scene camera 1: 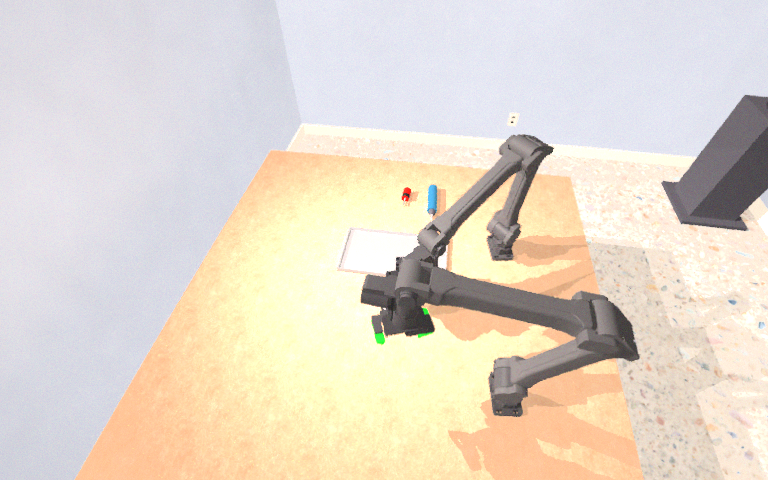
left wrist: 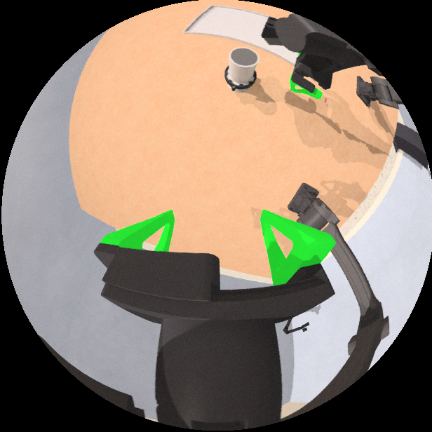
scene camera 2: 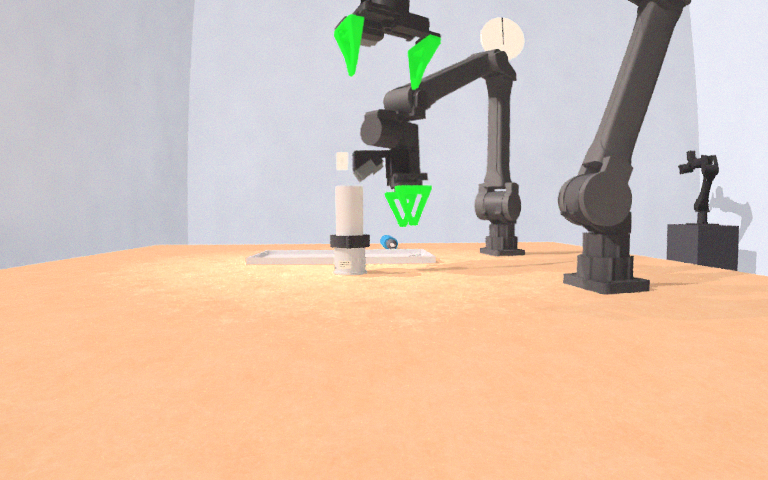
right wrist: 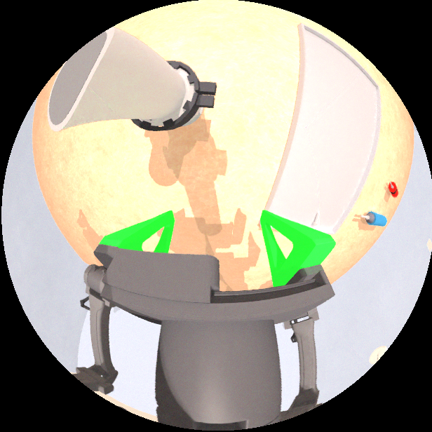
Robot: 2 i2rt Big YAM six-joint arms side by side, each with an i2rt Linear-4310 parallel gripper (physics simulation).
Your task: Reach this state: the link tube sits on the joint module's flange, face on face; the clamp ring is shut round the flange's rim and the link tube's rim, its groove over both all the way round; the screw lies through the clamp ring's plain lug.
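Where they show: left gripper, fingertip midpoint: (scene camera 1: pixel 399 339) (scene camera 2: pixel 384 81); right gripper, fingertip midpoint: (scene camera 2: pixel 408 226); left arm's base at its link origin: (scene camera 1: pixel 504 395) (scene camera 2: pixel 604 287); right arm's base at its link origin: (scene camera 1: pixel 499 248) (scene camera 2: pixel 501 254).
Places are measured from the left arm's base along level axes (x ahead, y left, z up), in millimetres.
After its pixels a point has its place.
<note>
The link tube (scene camera 2: pixel 348 210) @(x 363, y -242, z 116 mm) (left wrist: pixel 242 67) (right wrist: pixel 115 80) stands upright above the joint module (scene camera 2: pixel 349 263) @(x 363, y -239, z 21 mm). The black clamp ring (scene camera 2: pixel 349 241) @(x 363, y -223, z 61 mm) (right wrist: pixel 165 124) encircles the seam between them. Its two lugs (right wrist: pixel 207 95) stick out with a narrow gap between them in the right wrist view. Whether its groove covers both rims cannot be told. The screw does not show. My left gripper (scene camera 1: pixel 402 337) @(x 327, y -39, z 295 mm) (scene camera 2: pixel 383 81) @(x 327, y -39, z 295 mm) (left wrist: pixel 217 214) is open and empty, high above the table. My right gripper (scene camera 2: pixel 408 225) @(x 239, y -322, z 85 mm) (right wrist: pixel 217 214) is open and empty, at the right of the tube in scene camera 2, above the table.
A shallow white tray (scene camera 1: pixel 344 249) @(x 564, y -549, z 5 mm) (scene camera 2: pixel 294 260) @(x 470, y -435, z 9 mm) (right wrist: pixel 340 125) lies behind the module in scene camera 2. A red-handled tool (scene camera 1: pixel 406 194) @(x 315, y -855, z 34 mm) (right wrist: pixel 393 189) and a blue-handled tool (scene camera 1: pixel 432 198) @(x 199, y -826, z 41 mm) (scene camera 2: pixel 388 241) @(x 212, y -751, z 29 mm) (right wrist: pixel 377 219) lie beyond it. The two arms are close together in scene camera 1.
</note>
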